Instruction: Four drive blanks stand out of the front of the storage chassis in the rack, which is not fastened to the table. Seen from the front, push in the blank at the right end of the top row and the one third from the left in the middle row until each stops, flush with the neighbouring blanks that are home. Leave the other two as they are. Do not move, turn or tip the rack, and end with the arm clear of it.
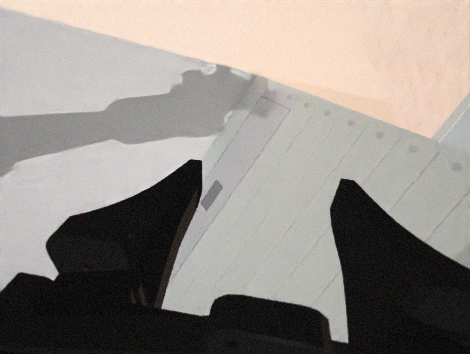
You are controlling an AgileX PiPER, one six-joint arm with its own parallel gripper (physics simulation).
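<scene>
My gripper [267, 185] is open, its two black fingers wide apart, with no object seen between them. Beyond the fingers is a pale grey-green face [280, 220] divided by thin slanting lines into long parallel strips, with small grey dots along its upper edge. I cannot tell for certain which part of the chassis or rack this is. A lavender-grey strip [240, 150] with a small dark grey rectangle [212, 195] runs along its left side, partly behind the left finger. Which blanks stand out cannot be told, and contact between fingers and face cannot be judged.
A pale surface [75, 60] lies at the left, crossed by the grey shadow [145, 115] of the arm. A peach-coloured surface [300, 40] fills the top. A pale blue-grey edge [457, 125] shows at the far right.
</scene>
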